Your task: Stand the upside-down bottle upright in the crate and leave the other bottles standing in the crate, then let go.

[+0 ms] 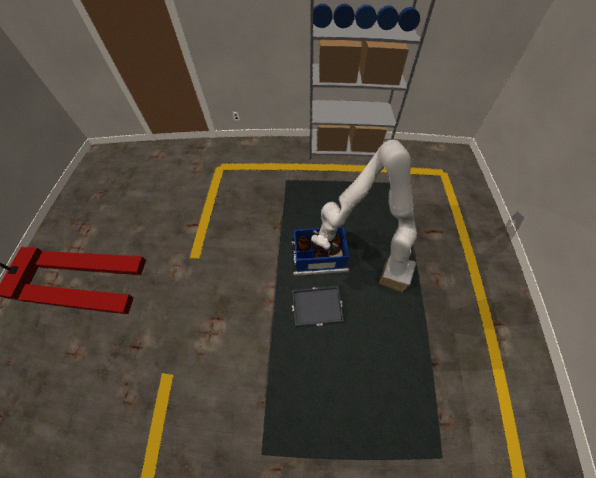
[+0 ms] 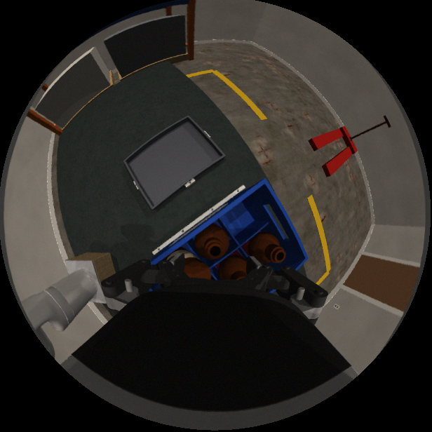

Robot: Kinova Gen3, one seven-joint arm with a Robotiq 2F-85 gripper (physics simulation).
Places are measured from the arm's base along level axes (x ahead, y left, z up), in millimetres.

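Pixels of known places: arm's base at its link origin: (image 1: 396, 268).
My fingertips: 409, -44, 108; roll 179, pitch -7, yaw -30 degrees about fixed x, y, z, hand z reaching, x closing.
Ahead of a thing's pixels: the offset from my fingertips to its top centre, as dx, dy, dz. "*": to the spot under its first point. Level surfaces: height alone.
The blue crate {* +120, +62, -83} (image 1: 298, 263) (image 2: 296, 231) stands on the mat with brown bottles in its compartments. One bottle {+104, -77, -56} (image 1: 303, 244) (image 2: 265, 246) stands neck up at the back left. Another bottle {+4, -3, -55} (image 1: 320, 254) (image 2: 210, 240) stands neck up at the front middle. A third bottle (image 2: 231, 266) shows partly behind it. A brown bottle (image 2: 197, 267) and a cream round shape {-86, -16, -51} (image 1: 336, 253) (image 2: 179, 258) show at the right side, partly hidden. I cannot tell which bottle is upside down. My gripper (image 1: 325, 242) (image 2: 215, 262) is open over the crate, its fingers apart above the bottles.
A grey tray {* -1, +247, -214} (image 1: 318, 306) (image 2: 175, 162) lies on the dark mat {dz -219} (image 1: 350, 390) in front of the crate. The front left compartment holds no bottle. The arm's base box (image 1: 393, 281) (image 2: 104, 265) is to the right. A shelf rack (image 1: 311, 100) stands at the back, a red pallet jack (image 1: 85, 299) (image 2: 334, 138) at the left.
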